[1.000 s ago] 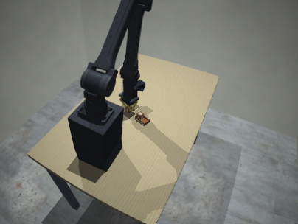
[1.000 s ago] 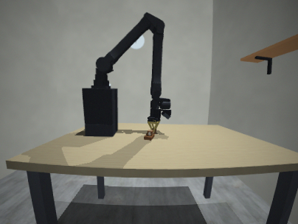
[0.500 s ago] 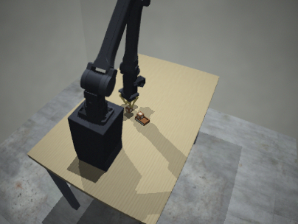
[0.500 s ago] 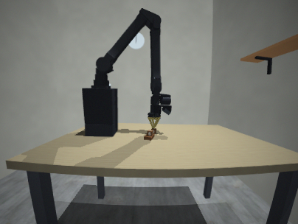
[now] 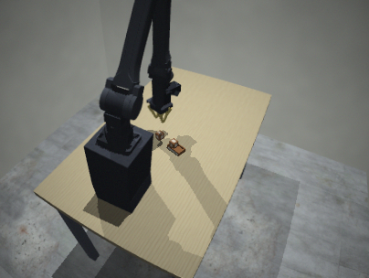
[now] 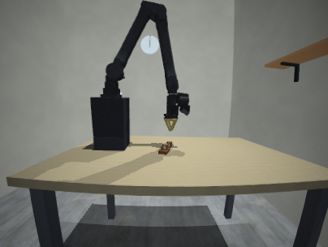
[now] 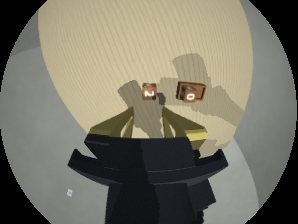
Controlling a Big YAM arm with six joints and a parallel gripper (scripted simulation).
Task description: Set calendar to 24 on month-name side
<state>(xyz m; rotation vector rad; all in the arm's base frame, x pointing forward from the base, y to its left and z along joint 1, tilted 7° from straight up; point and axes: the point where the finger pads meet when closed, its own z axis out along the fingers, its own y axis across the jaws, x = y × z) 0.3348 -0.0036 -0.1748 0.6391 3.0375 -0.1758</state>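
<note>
The brown digit cube is 90 mm below my hand and 10 mm behind it. The rest, counted from my hand: brown tray 100 mm to the right, 100 mm below, 50 mm behind.
</note>
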